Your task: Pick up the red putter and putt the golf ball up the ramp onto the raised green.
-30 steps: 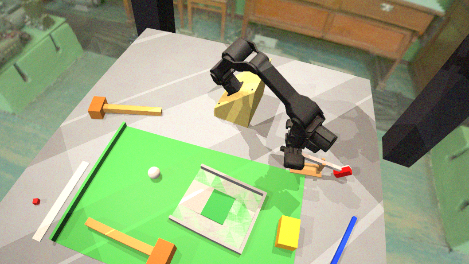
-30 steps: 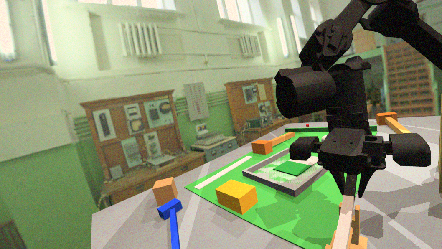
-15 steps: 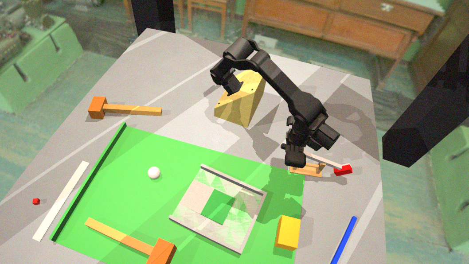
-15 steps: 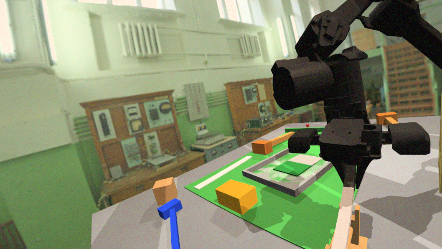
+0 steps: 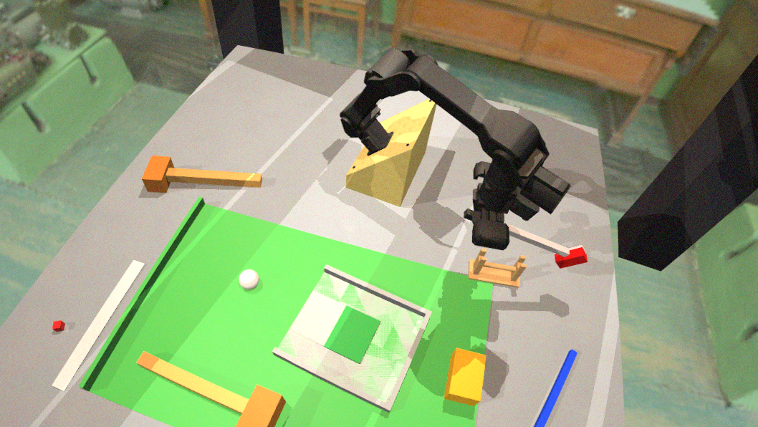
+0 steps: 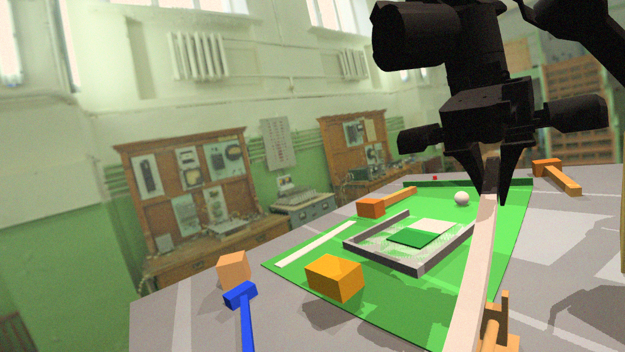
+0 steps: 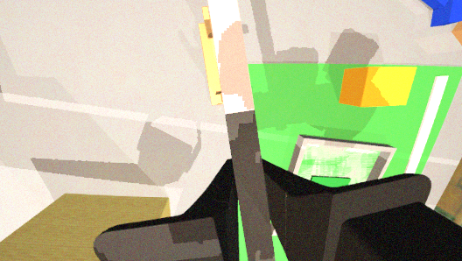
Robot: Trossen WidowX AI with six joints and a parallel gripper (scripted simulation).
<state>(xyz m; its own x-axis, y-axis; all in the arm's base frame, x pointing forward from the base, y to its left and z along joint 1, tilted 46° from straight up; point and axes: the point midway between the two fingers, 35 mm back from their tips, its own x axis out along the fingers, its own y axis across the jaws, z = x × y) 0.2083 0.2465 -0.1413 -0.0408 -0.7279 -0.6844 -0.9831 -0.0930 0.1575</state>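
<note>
The red putter is 110 mm to the left of my gripper tip, 20 mm behind it and 10 mm below it. From my gripper tip the other things lie so: yellow block: 250 mm ahead, 140 mm below, 70 mm to the left; then blue stick: 260 mm ahead, 240 mm to the left, 150 mm below; then wooden stand: 130 mm below, 80 mm to the left, 10 mm behind.
</note>
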